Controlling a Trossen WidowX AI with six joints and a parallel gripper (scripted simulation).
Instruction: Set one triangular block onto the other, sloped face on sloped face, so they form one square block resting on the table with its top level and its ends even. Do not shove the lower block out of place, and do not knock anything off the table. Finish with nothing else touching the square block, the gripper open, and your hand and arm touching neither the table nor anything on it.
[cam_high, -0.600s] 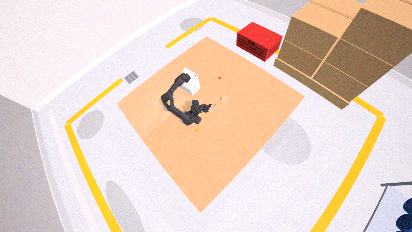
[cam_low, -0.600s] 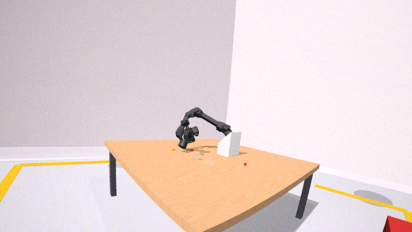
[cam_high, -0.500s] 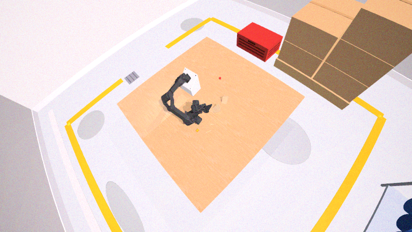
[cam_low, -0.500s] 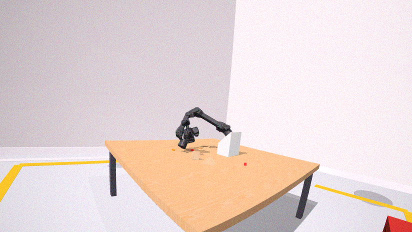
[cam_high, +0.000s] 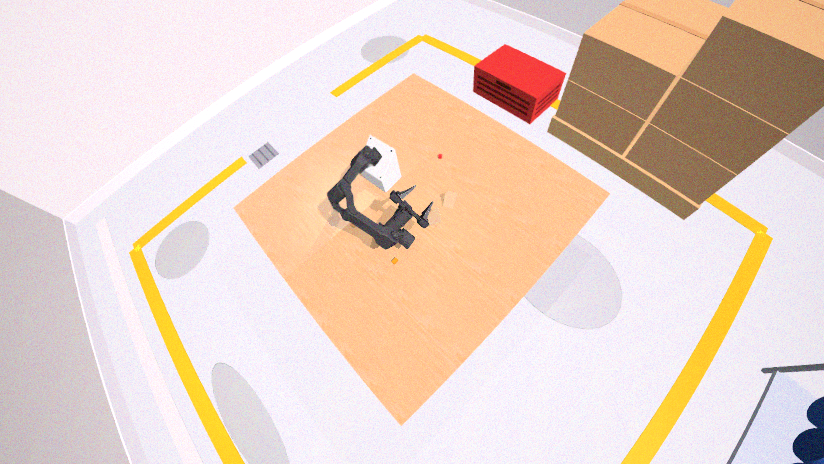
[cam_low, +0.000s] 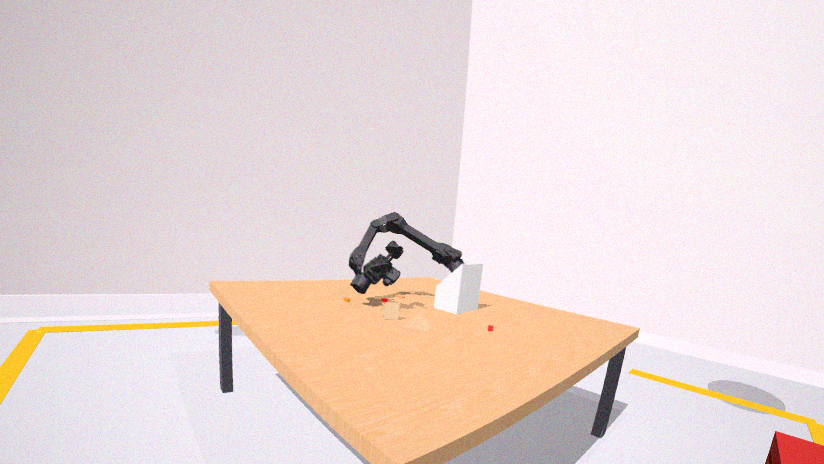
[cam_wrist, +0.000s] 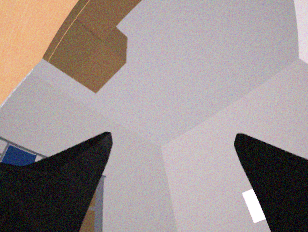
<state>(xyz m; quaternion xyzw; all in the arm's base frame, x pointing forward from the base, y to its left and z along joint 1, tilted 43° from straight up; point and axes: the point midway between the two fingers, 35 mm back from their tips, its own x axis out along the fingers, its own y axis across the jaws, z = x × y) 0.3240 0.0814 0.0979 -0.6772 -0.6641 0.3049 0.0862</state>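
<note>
Right now my gripper tip is 2 cm past the tan triangular block, 14 cm to the right of it and 20 cm above it. Round my gripper tip: orange piece (6 cm ahead, 23 cm to the right, 21 cm below); small red cube (24 cm behind, 26 cm to the left, 21 cm below).
</note>
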